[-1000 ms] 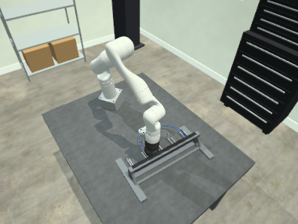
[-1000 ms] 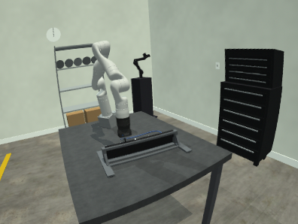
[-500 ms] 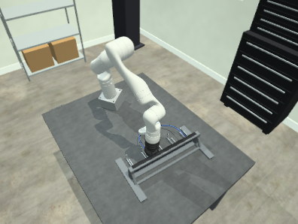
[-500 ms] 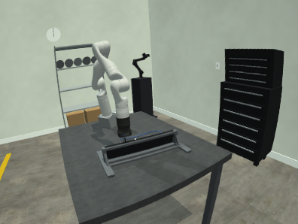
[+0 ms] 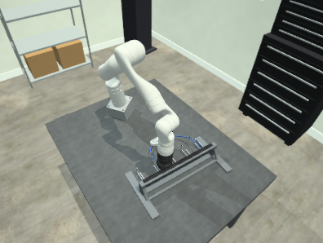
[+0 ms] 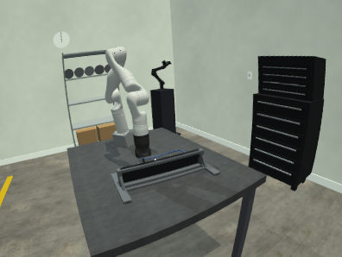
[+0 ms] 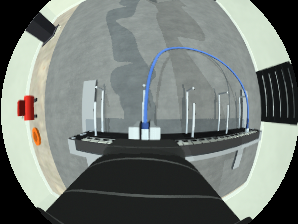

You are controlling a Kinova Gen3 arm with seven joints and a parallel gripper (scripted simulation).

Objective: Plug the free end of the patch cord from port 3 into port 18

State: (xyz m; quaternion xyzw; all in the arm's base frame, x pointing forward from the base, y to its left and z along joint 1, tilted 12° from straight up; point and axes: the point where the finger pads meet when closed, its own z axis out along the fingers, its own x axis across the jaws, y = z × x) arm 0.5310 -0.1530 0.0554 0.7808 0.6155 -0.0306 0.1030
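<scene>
The plug is 1 cm ahead of my hand and 1 cm below it.
</scene>
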